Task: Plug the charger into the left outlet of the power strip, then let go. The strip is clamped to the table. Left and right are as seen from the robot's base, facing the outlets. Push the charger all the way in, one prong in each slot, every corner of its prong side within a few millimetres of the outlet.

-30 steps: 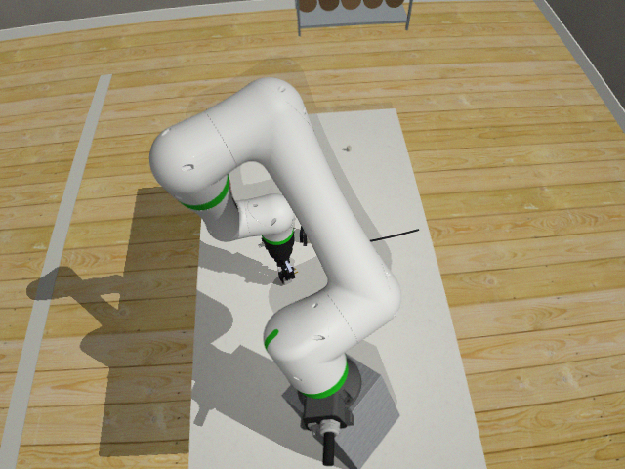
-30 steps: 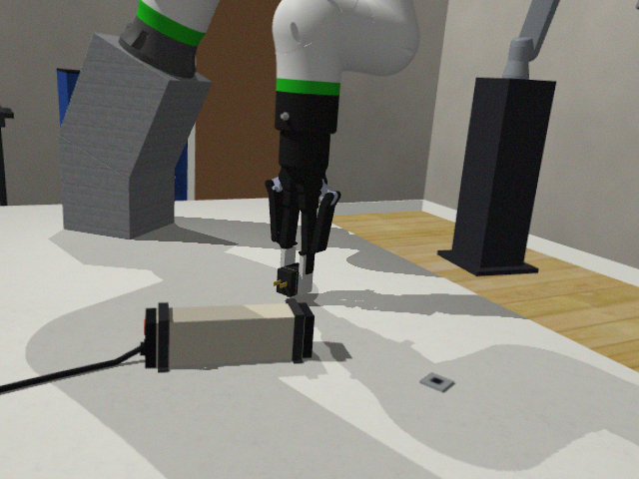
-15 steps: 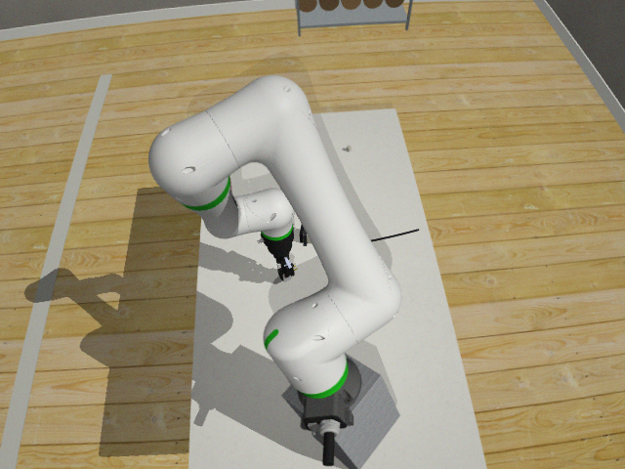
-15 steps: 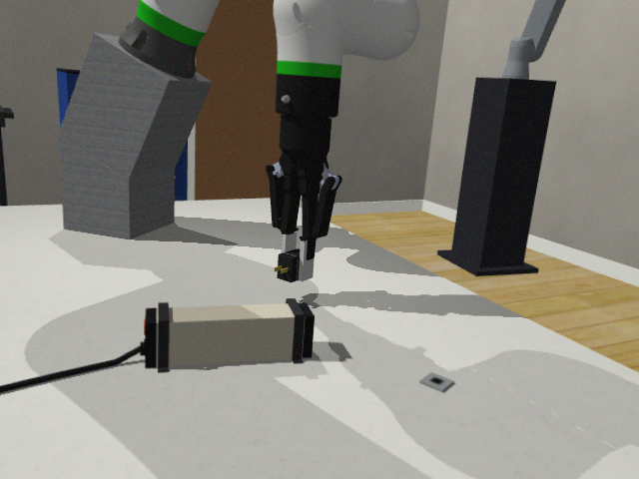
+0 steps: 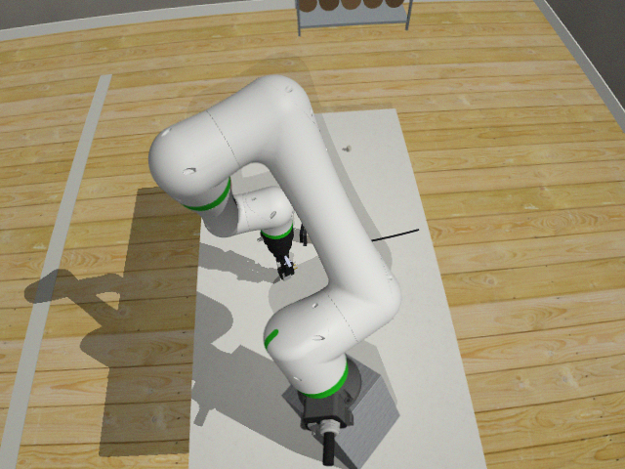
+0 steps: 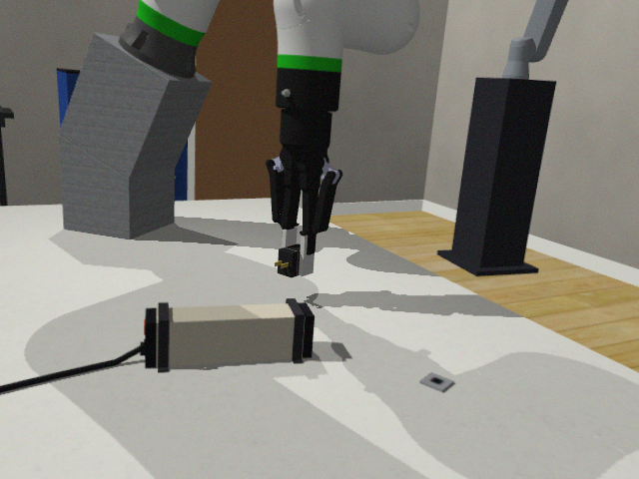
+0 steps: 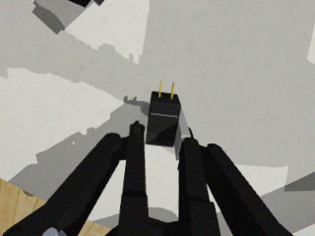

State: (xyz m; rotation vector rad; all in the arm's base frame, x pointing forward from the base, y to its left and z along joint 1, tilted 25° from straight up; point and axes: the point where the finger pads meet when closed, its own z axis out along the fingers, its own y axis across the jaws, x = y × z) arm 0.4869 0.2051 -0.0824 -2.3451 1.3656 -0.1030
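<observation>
Right now my hand is 10 mm to the left of the black charger, 10 mm short of it and 10 mm above it. From my hand the other things lie so: grey square plate: 290 mm ahead, 80 mm to the left, 80 mm below.
</observation>
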